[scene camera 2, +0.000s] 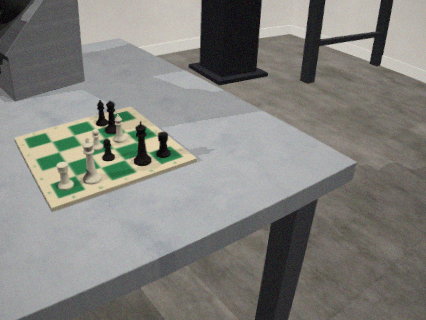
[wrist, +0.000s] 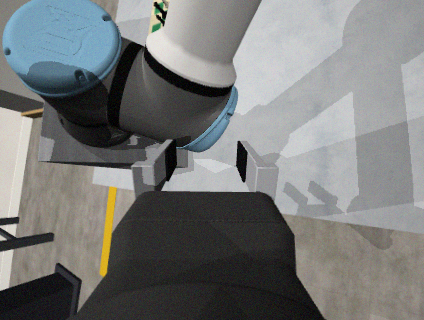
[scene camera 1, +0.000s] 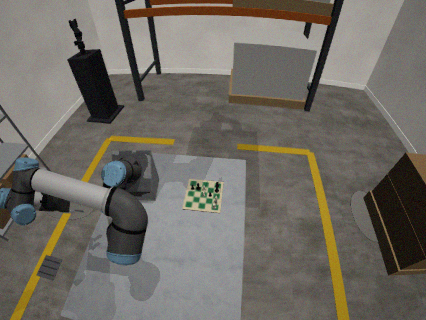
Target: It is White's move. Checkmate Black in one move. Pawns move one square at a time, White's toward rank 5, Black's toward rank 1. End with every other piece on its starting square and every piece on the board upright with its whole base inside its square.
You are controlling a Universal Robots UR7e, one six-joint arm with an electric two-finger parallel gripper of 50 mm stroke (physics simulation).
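Seen in the pictures: gripper, fingertip midpoint: [wrist: 206,152] [scene camera 1: 82,205]; arm's base, link origin: [scene camera 1: 129,169].
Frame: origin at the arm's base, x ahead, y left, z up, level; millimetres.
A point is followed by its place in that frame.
The chess board [scene camera 1: 202,210] @[x 436, y -70, z -186 mm] [scene camera 2: 125,179] @[x 523, y 39, z -184 mm] lies flat with its pieces upright. In scene camera 2, the nearest row holds, left to right, a white rook [scene camera 2: 65,180] @[x 504, y -38, z -172 mm], a tall white piece [scene camera 2: 91,167] @[x 507, y -1, z -162 mm], an empty green square, the black king [scene camera 2: 142,150] @[x 498, y 76, z -162 mm] and a black rook [scene camera 2: 163,147] @[x 493, y 111, z -169 mm]. Behind stand a black pawn [scene camera 2: 108,151] @[x 463, y 37, z -170 mm], a white pawn [scene camera 2: 96,139] @[x 425, y 32, z -168 mm], a white bishop-like piece [scene camera 2: 119,131] @[x 419, y 71, z -167 mm], a tall black piece [scene camera 2: 111,120] @[x 384, y 71, z -163 mm] and a slimmer black piece [scene camera 2: 101,115] @[x 350, y 64, z -167 mm]. My gripper [wrist: 206,152] @[x -68, y -322, z 101 mm] is open and empty, away from the board, whose edge shows at the wrist view's top.
The board lies on a grey table [scene camera 1: 200,260] @[x 487, y -354, z -189 mm] [scene camera 2: 225,185] @[x 592, y 154, z -190 mm]. A grey block [scene camera 1: 146,175] @[x 105, y -4, z -26 mm] [scene camera 2: 47,55] @[x 127, y 23, z -112 mm] stands beside the arm's base, left of the board in scene camera 1. The arm's forearm [scene camera 1: 70,189] @[x 115, y -406, z 406 mm] [wrist: 200,40] @[x 41, y -291, z 95 mm] extends left of the board. A black pedestal [scene camera 1: 95,82] stands beyond the table.
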